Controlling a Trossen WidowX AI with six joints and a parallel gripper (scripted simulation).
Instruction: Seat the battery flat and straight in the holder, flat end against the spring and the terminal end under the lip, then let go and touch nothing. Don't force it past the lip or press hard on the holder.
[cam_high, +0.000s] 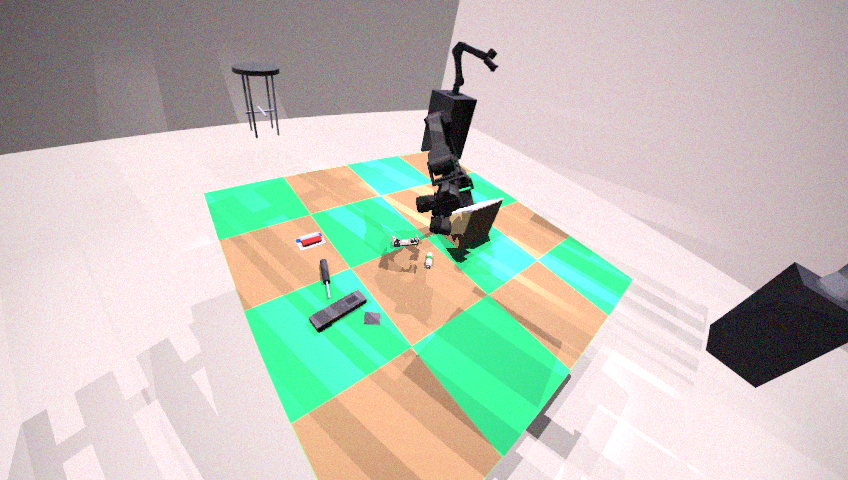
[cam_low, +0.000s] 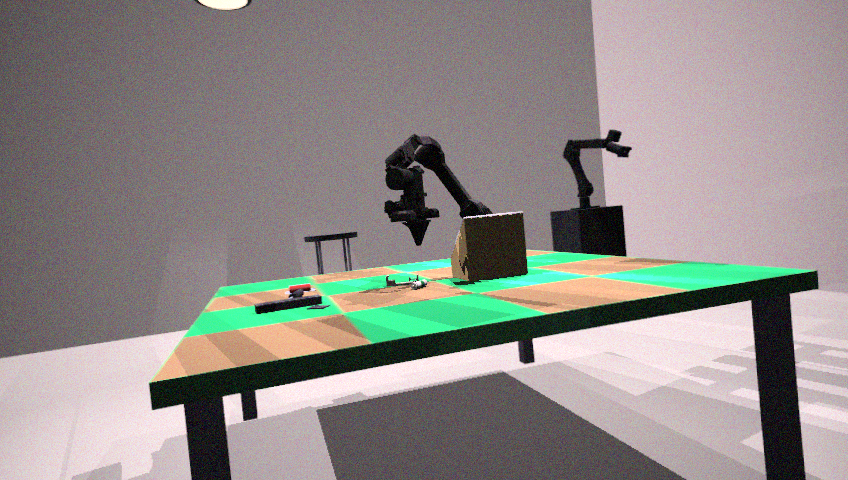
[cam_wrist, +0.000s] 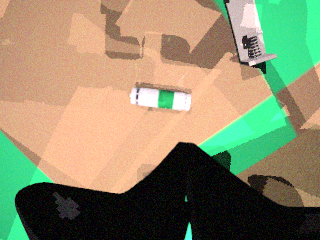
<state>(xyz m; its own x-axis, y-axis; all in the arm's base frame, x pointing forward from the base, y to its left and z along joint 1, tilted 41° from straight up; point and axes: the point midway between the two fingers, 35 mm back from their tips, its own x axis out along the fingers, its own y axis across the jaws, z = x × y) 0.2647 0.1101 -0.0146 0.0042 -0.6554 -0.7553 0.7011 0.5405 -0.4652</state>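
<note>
My gripper tip is 10 mm short of the battery, 10 mm to the right of it and 110 mm above it. Round my gripper tip: small dark block 300 mm ahead, 100 mm to the left, 120 mm below; screwdriver 350 mm ahead, 80 mm to the right, 110 mm below; remote 370 mm ahead, 40 mm to the left, 100 mm below.
</note>
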